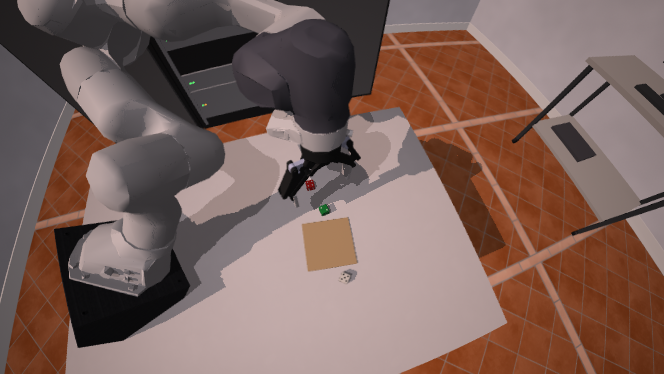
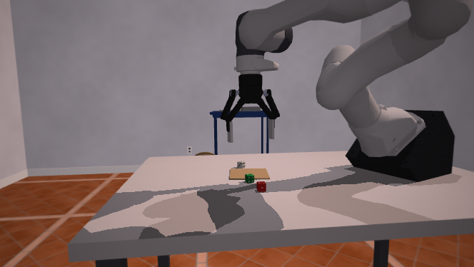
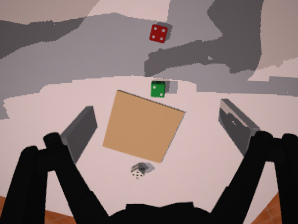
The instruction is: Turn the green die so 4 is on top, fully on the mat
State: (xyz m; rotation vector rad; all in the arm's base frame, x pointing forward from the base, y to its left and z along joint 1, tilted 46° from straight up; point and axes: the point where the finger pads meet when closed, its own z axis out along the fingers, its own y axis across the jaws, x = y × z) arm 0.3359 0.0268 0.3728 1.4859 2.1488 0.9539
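My hand is 14 cm above the green die, 1 cm to the left of it and 1 cm short of it. Round my hand: white die (21 cm to the right, 14 cm below, 6 cm ahead); tan mat (15 cm below, 11 cm to the right, 2 cm ahead); red die (14 cm below, 8 cm to the left, 4 cm behind).
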